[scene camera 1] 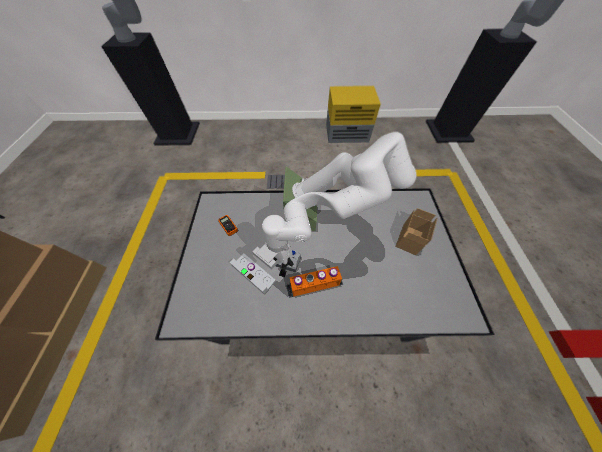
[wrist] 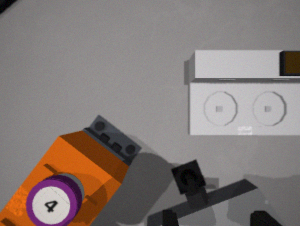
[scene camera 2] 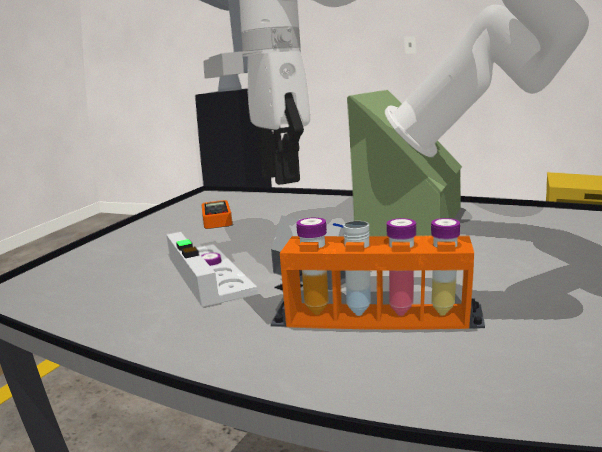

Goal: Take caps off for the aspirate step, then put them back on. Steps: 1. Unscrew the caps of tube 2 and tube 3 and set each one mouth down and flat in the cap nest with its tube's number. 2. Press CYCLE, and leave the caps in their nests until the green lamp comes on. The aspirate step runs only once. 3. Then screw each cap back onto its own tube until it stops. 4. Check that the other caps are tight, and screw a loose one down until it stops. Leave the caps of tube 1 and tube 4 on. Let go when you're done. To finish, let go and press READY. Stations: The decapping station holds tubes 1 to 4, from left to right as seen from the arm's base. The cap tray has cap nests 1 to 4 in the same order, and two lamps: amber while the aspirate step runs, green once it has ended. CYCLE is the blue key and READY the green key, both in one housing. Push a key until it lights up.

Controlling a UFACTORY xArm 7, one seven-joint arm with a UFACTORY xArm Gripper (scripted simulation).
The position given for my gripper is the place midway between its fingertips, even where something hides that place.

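Note:
Scene camera 1 gives you a cardboard box (scene camera 1: 419, 232). On scene camera 2 there's my gripper (scene camera 2: 280, 180) and an orange meter (scene camera 2: 219, 216), but the cardboard box is out of frame in scene camera 2. It's the same with the wrist view: the box is out of frame there.

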